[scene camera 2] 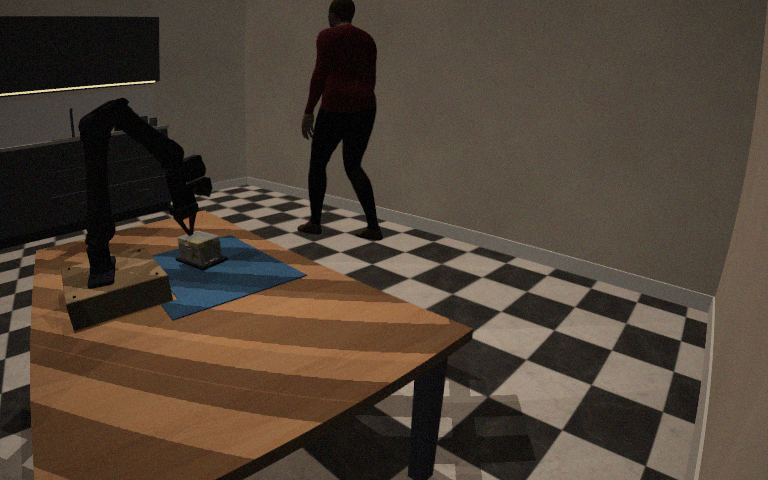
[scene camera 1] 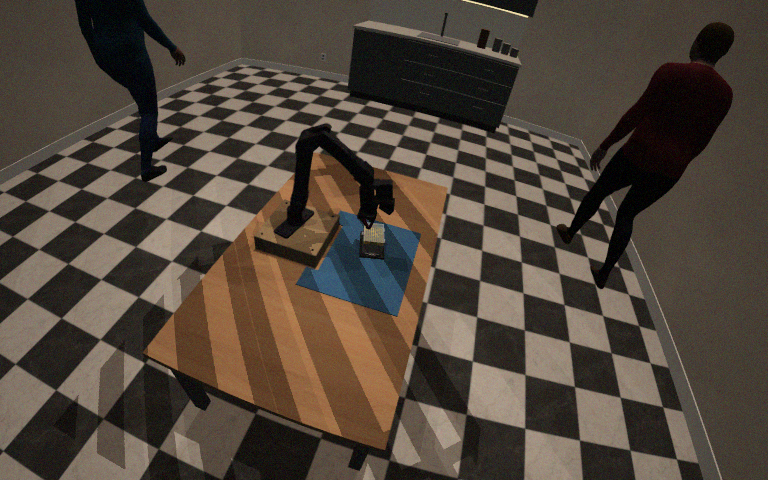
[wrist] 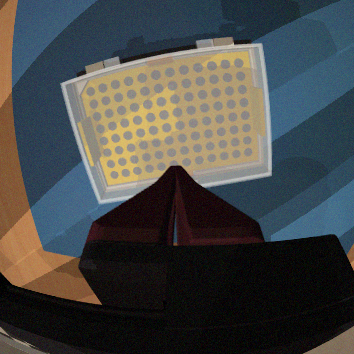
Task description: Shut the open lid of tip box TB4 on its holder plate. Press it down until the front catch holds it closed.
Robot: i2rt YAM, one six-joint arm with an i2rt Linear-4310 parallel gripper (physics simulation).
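Frame: origin at the arm's base, x back, y right, z up, level; centimetres.
Seen in the pictures: gripper, between the fingertips: [scene camera 2: 190,235] [scene camera 1: 368,229] [wrist: 175,174]; arm's base, origin of its link: [scene camera 2: 103,272] [scene camera 1: 294,222].
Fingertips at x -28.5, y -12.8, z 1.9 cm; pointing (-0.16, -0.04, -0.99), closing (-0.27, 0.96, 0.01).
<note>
Pixels of each thing's top centre, then the offset from my fingertips to it. Level surfaces: height alone.
- Tip box TB4, centre of its top: [wrist: 171,127] [scene camera 2: 197,236] [scene camera 1: 374,232] dz -1.1, dx -2.3, dy -0.9 cm
- yellow tip rack, centre of its top: [wrist: 171,128] [scene camera 2: 197,236] [scene camera 1: 373,232] dz -1.1, dx -2.2, dy -0.8 cm
- blue mat, height of its surface: dz -8.9 cm
- wooden table, height of its surface: dz -9.2 cm
Tip box TB4 [scene camera 1: 373,247] [scene camera 2: 208,252] stands on its dark holder plate [scene camera 2: 202,266] on the blue mat. Its clear lid [scene camera 1: 374,231] [scene camera 2: 199,237] [wrist: 265,115] lies over the yellow tip rack [wrist: 170,120], with two hinges along the far edge in the wrist view. My gripper [scene camera 1: 368,226] [scene camera 2: 191,233] [wrist: 175,174] is shut and empty, pointing down. Its fingertips are at the near edge of the lid, about mid-width, and seem to touch the lid or be very close to it. The fingers hide the front catch, so I cannot tell whether it is engaged.
The blue mat [scene camera 1: 362,283] [scene camera 2: 243,283] lies on the wooden table [scene camera 1: 271,339] [scene camera 2: 226,362]. The arm's base block [scene camera 1: 297,237] [scene camera 2: 118,294] stands beside the mat. A person in red [scene camera 1: 668,118] [scene camera 2: 346,67] stands away from the table, and another in blue [scene camera 1: 121,50] stands at the left.
</note>
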